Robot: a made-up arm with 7 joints. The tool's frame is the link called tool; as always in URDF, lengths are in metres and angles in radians. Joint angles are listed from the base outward.
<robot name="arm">
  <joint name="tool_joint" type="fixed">
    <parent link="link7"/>
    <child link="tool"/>
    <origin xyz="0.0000 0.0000 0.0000" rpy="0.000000 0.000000 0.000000"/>
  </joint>
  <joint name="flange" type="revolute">
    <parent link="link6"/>
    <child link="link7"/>
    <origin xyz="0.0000 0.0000 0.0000" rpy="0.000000 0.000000 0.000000"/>
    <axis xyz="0 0 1"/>
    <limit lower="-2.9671" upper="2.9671"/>
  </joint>
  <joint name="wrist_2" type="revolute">
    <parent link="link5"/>
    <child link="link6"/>
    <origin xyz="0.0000 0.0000 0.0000" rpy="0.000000 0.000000 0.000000"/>
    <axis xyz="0 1 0"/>
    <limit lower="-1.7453" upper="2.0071"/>
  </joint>
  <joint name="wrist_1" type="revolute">
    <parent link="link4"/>
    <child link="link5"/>
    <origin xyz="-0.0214 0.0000 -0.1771" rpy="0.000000 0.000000 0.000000"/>
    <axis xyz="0 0 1"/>
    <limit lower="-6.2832" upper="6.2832"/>
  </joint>
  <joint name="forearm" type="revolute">
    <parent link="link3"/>
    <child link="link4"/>
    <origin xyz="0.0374 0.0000 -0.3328" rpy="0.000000 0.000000 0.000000"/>
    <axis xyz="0 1 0"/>
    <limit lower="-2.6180" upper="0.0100"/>
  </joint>
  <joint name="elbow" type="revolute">
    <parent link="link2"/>
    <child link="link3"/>
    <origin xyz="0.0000 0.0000 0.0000" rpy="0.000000 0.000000 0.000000"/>
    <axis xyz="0 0 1"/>
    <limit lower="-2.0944" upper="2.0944"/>
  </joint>
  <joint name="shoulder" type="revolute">
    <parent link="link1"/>
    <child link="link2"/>
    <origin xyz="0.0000 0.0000 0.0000" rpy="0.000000 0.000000 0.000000"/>
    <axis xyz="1 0 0"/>
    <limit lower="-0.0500" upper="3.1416"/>
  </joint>
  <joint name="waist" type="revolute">
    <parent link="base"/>
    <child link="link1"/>
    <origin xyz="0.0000 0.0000 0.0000" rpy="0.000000 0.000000 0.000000"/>
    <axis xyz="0 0.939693 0.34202"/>
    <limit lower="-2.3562" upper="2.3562"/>
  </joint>
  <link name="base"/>
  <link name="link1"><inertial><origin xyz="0.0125 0.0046 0.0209"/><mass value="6.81"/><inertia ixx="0.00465" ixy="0" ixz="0" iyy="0.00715" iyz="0.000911" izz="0.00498"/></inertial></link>
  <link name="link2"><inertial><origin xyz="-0.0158 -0.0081 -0.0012"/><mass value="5.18"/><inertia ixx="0.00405" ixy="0" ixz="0" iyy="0.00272" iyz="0" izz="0.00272"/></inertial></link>
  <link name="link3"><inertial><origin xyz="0.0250 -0.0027 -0.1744"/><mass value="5.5"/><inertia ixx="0.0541" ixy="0" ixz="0.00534" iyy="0.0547" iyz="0" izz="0.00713"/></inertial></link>
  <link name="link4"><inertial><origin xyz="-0.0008 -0.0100 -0.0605"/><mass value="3.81"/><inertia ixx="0.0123" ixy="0" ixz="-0.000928" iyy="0.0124" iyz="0" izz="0.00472"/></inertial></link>
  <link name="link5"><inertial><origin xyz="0.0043 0.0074 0.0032"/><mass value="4.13"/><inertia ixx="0.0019" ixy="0" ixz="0" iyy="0.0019" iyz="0" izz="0.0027"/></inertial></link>
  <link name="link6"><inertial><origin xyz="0.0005 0.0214 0.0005"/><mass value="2.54"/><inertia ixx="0.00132" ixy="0" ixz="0" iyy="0.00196" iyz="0" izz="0.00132"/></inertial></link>
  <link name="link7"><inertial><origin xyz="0.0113 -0.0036 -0.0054"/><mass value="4.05"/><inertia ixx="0.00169" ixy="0" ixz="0" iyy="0.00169" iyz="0" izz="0.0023"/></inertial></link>
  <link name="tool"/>
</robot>
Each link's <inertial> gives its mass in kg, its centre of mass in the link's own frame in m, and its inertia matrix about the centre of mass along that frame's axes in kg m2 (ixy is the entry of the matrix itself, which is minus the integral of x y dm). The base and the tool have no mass. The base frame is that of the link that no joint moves.
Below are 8 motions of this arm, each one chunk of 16 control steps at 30 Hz.
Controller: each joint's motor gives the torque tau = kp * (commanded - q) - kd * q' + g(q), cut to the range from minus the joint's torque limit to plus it. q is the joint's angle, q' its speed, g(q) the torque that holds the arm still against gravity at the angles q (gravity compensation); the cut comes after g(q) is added. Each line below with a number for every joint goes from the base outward.
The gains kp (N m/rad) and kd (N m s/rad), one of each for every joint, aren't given. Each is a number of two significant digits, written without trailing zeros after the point. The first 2 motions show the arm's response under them.
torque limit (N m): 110 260 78 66 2.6 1.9 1.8
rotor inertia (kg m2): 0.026 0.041 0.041 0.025 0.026 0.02 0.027
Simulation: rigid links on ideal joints. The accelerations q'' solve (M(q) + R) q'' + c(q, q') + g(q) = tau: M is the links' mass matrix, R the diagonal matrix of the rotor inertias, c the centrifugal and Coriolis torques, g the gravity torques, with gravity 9.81 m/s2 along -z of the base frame. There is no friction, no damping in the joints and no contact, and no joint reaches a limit. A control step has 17 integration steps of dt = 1/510 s. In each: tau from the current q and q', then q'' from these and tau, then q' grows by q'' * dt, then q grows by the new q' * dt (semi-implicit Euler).
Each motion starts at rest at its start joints. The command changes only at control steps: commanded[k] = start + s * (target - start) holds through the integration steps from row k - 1 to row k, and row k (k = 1, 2, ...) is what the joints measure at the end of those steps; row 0 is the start. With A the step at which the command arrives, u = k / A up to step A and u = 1 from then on. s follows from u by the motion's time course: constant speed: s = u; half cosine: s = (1 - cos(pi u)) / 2; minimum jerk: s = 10 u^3 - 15 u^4 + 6 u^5; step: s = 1 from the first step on.
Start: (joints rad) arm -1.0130 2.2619 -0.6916 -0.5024 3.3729 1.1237 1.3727
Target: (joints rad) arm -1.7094 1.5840 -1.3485 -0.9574 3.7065 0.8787 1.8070
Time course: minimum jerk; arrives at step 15
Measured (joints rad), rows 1 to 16:
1: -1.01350 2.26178 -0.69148 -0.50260 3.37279 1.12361 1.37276
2: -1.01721 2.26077 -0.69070 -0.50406 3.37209 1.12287 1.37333
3: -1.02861 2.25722 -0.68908 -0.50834 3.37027 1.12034 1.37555
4: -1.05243 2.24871 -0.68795 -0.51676 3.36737 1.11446 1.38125
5: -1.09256 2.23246 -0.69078 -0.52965 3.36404 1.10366 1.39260
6: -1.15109 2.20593 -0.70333 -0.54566 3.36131 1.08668 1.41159
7: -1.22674 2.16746 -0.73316 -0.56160 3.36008 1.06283 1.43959
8: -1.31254 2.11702 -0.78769 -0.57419 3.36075 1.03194 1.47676
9: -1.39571 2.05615 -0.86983 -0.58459 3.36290 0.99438 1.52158
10: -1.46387 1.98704 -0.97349 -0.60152 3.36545 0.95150 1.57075
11: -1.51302 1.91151 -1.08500 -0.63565 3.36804 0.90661 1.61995
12: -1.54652 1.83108 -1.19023 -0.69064 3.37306 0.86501 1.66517
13: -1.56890 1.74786 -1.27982 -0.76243 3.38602 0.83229 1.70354
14: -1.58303 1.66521 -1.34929 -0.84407 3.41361 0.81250 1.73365
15: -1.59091 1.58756 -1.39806 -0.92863 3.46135 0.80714 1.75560
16: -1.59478 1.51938 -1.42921 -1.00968 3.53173 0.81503 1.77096
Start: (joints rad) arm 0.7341 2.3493 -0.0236 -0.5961 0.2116 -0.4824 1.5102
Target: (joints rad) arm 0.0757 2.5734 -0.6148 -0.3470 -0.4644 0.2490 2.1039
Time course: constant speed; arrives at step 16
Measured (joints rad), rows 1 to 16:
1: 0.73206 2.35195 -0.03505 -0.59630 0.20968 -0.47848 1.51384
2: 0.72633 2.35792 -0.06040 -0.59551 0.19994 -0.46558 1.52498
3: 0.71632 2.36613 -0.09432 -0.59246 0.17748 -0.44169 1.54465
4: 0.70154 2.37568 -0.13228 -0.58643 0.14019 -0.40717 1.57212
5: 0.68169 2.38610 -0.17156 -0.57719 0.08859 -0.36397 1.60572
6: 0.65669 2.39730 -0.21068 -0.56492 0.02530 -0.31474 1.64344
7: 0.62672 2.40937 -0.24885 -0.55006 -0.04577 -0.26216 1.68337
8: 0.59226 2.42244 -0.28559 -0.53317 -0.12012 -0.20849 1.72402
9: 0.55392 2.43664 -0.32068 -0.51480 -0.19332 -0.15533 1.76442
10: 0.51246 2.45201 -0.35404 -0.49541 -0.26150 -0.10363 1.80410
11: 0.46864 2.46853 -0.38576 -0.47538 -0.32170 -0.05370 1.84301
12: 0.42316 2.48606 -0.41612 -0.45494 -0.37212 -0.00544 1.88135
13: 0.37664 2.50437 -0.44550 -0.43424 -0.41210 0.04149 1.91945
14: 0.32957 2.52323 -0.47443 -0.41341 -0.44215 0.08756 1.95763
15: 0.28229 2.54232 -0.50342 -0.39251 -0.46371 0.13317 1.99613
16: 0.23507 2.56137 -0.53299 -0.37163 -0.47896 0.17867 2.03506
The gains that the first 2 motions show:
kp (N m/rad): 58 290 34 71 3.2 4.2 5.4
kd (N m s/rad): 6 19 2.5 3.3 0.16 0.29 0.4
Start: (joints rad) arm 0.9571 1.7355 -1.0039 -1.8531 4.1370 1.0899 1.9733
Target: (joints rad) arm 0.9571 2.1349 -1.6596 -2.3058 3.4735 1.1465 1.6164
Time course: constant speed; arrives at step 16
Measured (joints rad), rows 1 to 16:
1: 0.95324 1.73865 -1.01127 -1.85745 4.13444 1.08998 1.97021
2: 0.94685 1.74798 -1.02723 -1.87102 4.12552 1.09019 1.96099
3: 0.94030 1.76391 -1.04957 -1.89434 4.10814 1.09088 1.94559
4: 0.93477 1.78537 -1.07650 -1.92508 4.08176 1.09249 1.92554
5: 0.93068 1.81072 -1.10693 -1.95980 4.04697 1.09535 1.90279
6: 0.92804 1.83831 -1.14035 -1.99526 4.00505 1.09948 1.87901
7: 0.92676 1.86677 -1.17660 -2.02916 3.95752 1.10465 1.85528
8: 0.92676 1.89508 -1.21559 -2.06029 3.90588 1.11037 1.83205
9: 0.92795 1.92263 -1.25727 -2.08846 3.85141 1.11610 1.80933
10: 0.93025 1.94913 -1.30146 -2.11418 3.79515 1.12131 1.78687
11: 0.93354 1.97456 -1.34793 -2.13832 3.73791 1.12564 1.76437
12: 0.93764 1.99909 -1.39635 -2.16186 3.68042 1.12893 1.74161
13: 0.94232 2.02299 -1.44632 -2.18566 3.62337 1.13124 1.71850
14: 0.94730 2.04659 -1.49735 -2.21029 3.56747 1.13283 1.69512
15: 0.95227 2.07021 -1.54890 -2.23606 3.51344 1.13405 1.67166
16: 0.95695 2.09414 -1.60036 -2.26298 3.46198 1.13531 1.64834

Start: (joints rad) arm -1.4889 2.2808 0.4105 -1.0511 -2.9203 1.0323 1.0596
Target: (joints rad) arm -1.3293 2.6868 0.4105 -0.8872 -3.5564 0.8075 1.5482
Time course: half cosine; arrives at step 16
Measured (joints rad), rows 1 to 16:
1: -1.48858 2.28146 0.40958 -1.05032 -2.92041 1.03219 1.06012
2: -1.48700 2.28437 0.40595 -1.04695 -2.92150 1.03142 1.06276
3: -1.48305 2.29109 0.39848 -1.03953 -2.92568 1.02887 1.06972
4: -1.47604 2.30260 0.38715 -1.02781 -2.93601 1.02322 1.08302
5: -1.46575 2.31931 0.37272 -1.01250 -2.95572 1.01339 1.10404
6: -1.45246 2.34114 0.35642 -0.99488 -2.98747 0.99893 1.13330
7: -1.43679 2.36768 0.33983 -0.97625 -3.03274 0.98011 1.17045
8: -1.41953 2.39830 0.32465 -0.95775 -3.09152 0.95784 1.21432
9: -1.40160 2.43219 0.31261 -0.94019 -3.16224 0.93350 1.26308
10: -1.38394 2.46840 0.30533 -0.92416 -3.24197 0.90857 1.31442
11: -1.36741 2.50591 0.30411 -0.91017 -3.32679 0.88447 1.36580
12: -1.35276 2.54365 0.30987 -0.89871 -3.41226 0.86229 1.41466
13: -1.34056 2.58048 0.32303 -0.89039 -3.49390 0.84276 1.45866
14: -1.33122 2.61524 0.34340 -0.88586 -3.56751 0.82634 1.49584
15: -1.32494 2.64671 0.37021 -0.88574 -3.62948 0.81325 1.52467
16: -1.32178 2.67369 0.40217 -0.89048 -3.67684 0.80370 1.54413

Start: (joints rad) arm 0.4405 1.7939 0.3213 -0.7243 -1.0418 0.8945 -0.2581
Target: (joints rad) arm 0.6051 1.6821 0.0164 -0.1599 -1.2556 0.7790 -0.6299
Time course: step
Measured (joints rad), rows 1 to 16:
1: 0.42241 1.79984 0.27718 -0.66395 -1.04643 0.87576 -0.27355
2: 0.41677 1.80118 0.23134 -0.54092 -1.06364 0.84011 -0.31931
3: 0.43115 1.79231 0.20083 -0.39516 -1.09020 0.80796 -0.38663
4: 0.46374 1.77452 0.17150 -0.25666 -1.12014 0.78900 -0.46438
5: 0.50912 1.74841 0.13488 -0.14775 -1.15170 0.78269 -0.54209
6: 0.55890 1.71610 0.09266 -0.07820 -1.18680 0.78355 -0.61079
7: 0.60530 1.68199 0.05124 -0.04608 -1.22752 0.78598 -0.66370
8: 0.64316 1.65082 0.01571 -0.04260 -1.27353 0.78616 -0.69716
9: 0.66996 1.62585 -0.01213 -0.05700 -1.32182 0.78247 -0.71102
10: 0.68535 1.60854 -0.03258 -0.07982 -1.36772 0.77518 -0.70831
11: 0.69049 1.59905 -0.04638 -0.10442 -1.40628 0.76582 -0.69404
12: 0.68735 1.59672 -0.05403 -0.12698 -1.43337 0.75643 -0.67384
13: 0.67815 1.60049 -0.05579 -0.14579 -1.44631 0.74893 -0.65269
14: 0.66504 1.60908 -0.05208 -0.16042 -1.44410 0.74463 -0.63424
15: 0.64994 1.62120 -0.04364 -0.17110 -1.42744 0.74411 -0.62054
16: 0.63448 1.63556 -0.03158 -0.17832 -1.39841 0.74721 -0.61219

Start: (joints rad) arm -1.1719 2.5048 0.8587 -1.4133 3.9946 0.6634 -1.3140
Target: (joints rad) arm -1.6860 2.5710 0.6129 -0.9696 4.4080 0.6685 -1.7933
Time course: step
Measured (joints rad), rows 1 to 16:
1: -1.20751 2.53626 0.76269 -1.35822 4.03459 0.67685 -1.36329
2: -1.24301 2.57767 0.65081 -1.24664 4.11691 0.68966 -1.46753
3: -1.26804 2.59909 0.58544 -1.13167 4.21208 0.68770 -1.58315
4: -1.29970 2.59970 0.55273 -1.04445 4.30456 0.67347 -1.68530
5: -1.34590 2.58774 0.53421 -0.99139 4.38595 0.65496 -1.76249
6: -1.40397 2.57148 0.52216 -0.96185 4.45128 0.63926 -1.81186
7: -1.46729 2.55654 0.51631 -0.94296 4.49787 0.63011 -1.83590
8: -1.53017 2.54572 0.51822 -0.92760 4.52526 0.62815 -1.84016
9: -1.58914 2.53980 0.52847 -0.91433 4.53496 0.63211 -1.83142
10: -1.64254 2.53850 0.54626 -0.90437 4.52997 0.63992 -1.81630
11: -1.68972 2.54107 0.56986 -0.89917 4.51417 0.64948 -1.80022
12: -1.73043 2.54662 0.59715 -0.89929 4.49171 0.65904 -1.78692
13: -1.76467 2.55427 0.62609 -0.90424 4.46656 0.66739 -1.77837
14: -1.79262 2.56315 0.65482 -0.91291 4.44218 0.67386 -1.77503
15: -1.81461 2.57246 0.68180 -0.92392 4.42125 0.67824 -1.77627
16: -1.83110 2.58148 0.70580 -0.93588 4.40559 0.68069 -1.78084

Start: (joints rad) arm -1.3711 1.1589 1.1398 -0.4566 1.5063 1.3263 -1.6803
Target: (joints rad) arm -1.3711 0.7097 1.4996 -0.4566 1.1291 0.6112 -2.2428
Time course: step
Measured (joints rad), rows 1 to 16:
1: -1.38754 1.10030 1.26295 -0.57497 1.45704 1.28554 -1.70703
2: -1.41982 1.02362 1.39561 -0.67899 1.38157 1.16695 -1.79396
3: -1.43746 0.95959 1.46861 -0.70011 1.30959 0.99643 -1.91522
4: -1.43878 0.90358 1.49884 -0.65968 1.24350 0.81577 -2.03676
5: -1.43195 0.84993 1.50606 -0.58886 1.18338 0.65516 -2.13947
6: -1.42267 0.79596 1.50342 -0.51231 1.13031 0.53301 -2.21724
7: -1.41310 0.74249 1.49764 -0.44250 1.08635 0.45732 -2.27109
8: -1.40376 0.69243 1.49159 -0.38320 1.05371 0.42701 -2.30498
9: -1.39467 0.64876 1.48650 -0.33527 1.03388 0.43427 -2.32362
10: -1.38582 0.61368 1.48296 -0.29924 1.02719 0.46748 -2.33140
11: -1.37719 0.58841 1.48119 -0.27560 1.03270 0.51409 -2.33188
12: -1.36880 0.57337 1.48113 -0.26455 1.04827 0.56287 -2.32769
13: -1.36071 0.56828 1.48257 -0.26565 1.07088 0.60536 -2.32056
14: -1.35306 0.57229 1.48522 -0.27779 1.09702 0.63649 -2.31156
15: -1.34599 0.58414 1.48882 -0.29917 1.12316 0.65444 -2.30133
16: -1.33967 0.60226 1.49314 -0.32750 1.14618 0.66001 -2.29029

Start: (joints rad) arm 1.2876 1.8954 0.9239 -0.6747 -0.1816 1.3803 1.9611
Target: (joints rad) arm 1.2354 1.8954 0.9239 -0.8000 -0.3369 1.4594 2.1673
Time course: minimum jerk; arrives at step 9
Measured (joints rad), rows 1 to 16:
1: 1.28744 1.89531 0.92394 -0.67500 -0.18166 1.38040 1.96130
2: 1.28638 1.89472 0.92418 -0.67711 -0.18214 1.38120 1.96293
3: 1.28365 1.89319 0.92477 -0.68320 -0.18386 1.38383 1.96863
4: 1.27900 1.89069 0.92548 -0.69478 -0.18806 1.38949 1.98153
5: 1.27285 1.88772 0.92573 -0.71176 -0.19616 1.39883 2.00367
6: 1.26611 1.88515 0.92490 -0.73251 -0.20939 1.41151 2.03480
7: 1.25983 1.88388 0.92271 -0.75430 -0.22843 1.42618 2.07196
8: 1.25483 1.88453 0.91940 -0.77420 -0.25306 1.44083 2.11012
9: 1.25138 1.88708 0.91573 -0.79010 -0.28205 1.45339 2.14381
10: 1.24898 1.89086 0.91273 -0.80164 -0.31335 1.46255 2.16912
11: 1.24700 1.89498 0.91129 -0.80954 -0.34448 1.46794 2.18476
12: 1.24505 1.89876 0.91173 -0.81456 -0.37286 1.46993 2.19153
13: 1.24295 1.90182 0.91390 -0.81726 -0.39614 1.46933 2.19146
14: 1.24069 1.90402 0.91731 -0.81808 -0.41257 1.46711 2.18703
15: 1.23832 1.90534 0.92142 -0.81740 -0.42114 1.46421 2.18054
16: 1.23598 1.90584 0.92569 -0.81562 -0.42168 1.46134 2.17383

